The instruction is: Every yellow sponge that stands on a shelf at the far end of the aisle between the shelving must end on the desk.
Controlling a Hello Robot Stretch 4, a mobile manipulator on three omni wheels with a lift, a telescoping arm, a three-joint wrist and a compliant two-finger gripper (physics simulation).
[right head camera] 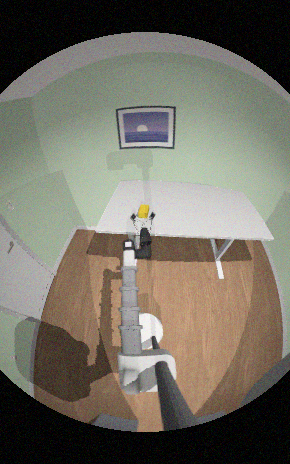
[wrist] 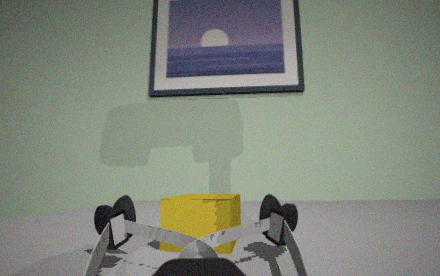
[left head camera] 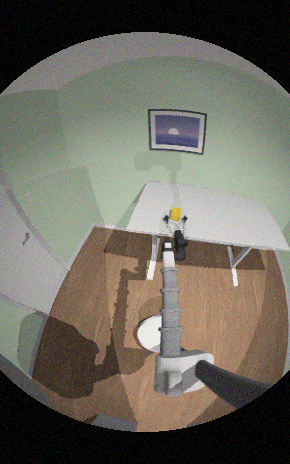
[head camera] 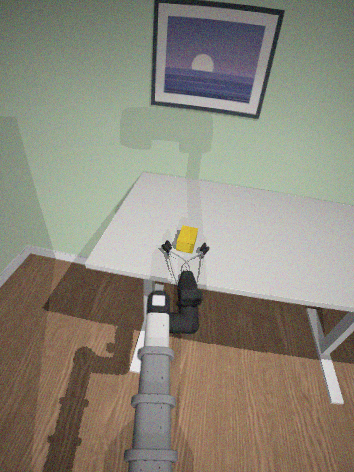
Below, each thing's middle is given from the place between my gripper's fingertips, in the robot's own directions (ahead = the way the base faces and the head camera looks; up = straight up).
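There is the framed picture (head camera: 216,63), and my gripper is 9 cm to the left of it, 64 cm short of it and 56 cm below it.
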